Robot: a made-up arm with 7 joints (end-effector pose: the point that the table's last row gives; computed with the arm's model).
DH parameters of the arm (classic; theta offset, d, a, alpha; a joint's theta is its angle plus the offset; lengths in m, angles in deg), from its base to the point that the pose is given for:
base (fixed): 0 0 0 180
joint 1: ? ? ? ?
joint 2: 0 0.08 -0.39 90
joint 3: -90 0.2 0.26 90
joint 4: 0 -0.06 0.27 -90
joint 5: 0 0.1 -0.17 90
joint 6: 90 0.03 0.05 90
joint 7: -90 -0.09 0.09 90
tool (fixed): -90 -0.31 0 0
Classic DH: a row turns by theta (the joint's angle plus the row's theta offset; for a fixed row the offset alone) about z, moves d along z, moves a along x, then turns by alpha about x.
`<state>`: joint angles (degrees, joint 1 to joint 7).
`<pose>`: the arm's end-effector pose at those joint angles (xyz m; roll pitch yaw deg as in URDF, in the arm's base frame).
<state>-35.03 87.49 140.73 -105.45 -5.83 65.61 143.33</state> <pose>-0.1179 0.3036 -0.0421 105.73 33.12 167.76</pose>
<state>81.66 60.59 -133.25 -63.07 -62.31 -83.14 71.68</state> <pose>0.2569 -0.4571 -0.6264 124.40 58.64 -71.52</pose>
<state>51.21 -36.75 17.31 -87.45 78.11 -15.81 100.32</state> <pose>-0.2077 0.4219 0.6391 -171.00 -18.82 -175.38</pose>
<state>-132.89 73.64 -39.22 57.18 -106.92 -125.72 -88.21</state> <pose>-0.4250 -0.8225 -0.6947 38.95 1.67 150.43</pose>
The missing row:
joint 1: -90 -0.07 0.27 -90
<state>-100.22 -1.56 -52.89 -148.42 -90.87 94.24 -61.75</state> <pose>-0.2434 -0.1024 0.1649 143.58 59.31 143.18</pose>
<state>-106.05 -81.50 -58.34 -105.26 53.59 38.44 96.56</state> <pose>-0.3935 0.1624 0.9263 97.80 9.51 69.00</pose>
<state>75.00 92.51 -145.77 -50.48 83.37 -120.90 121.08</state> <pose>0.3709 -0.7327 -0.6597 -92.31 52.43 -13.56</pose>
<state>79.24 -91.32 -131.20 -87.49 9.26 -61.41 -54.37</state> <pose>0.2637 -0.1363 1.0629 179.83 -37.25 -117.83</pose>
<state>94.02 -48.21 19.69 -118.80 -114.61 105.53 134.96</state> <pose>0.0975 0.1130 0.0072 -66.00 0.28 -142.54</pose>
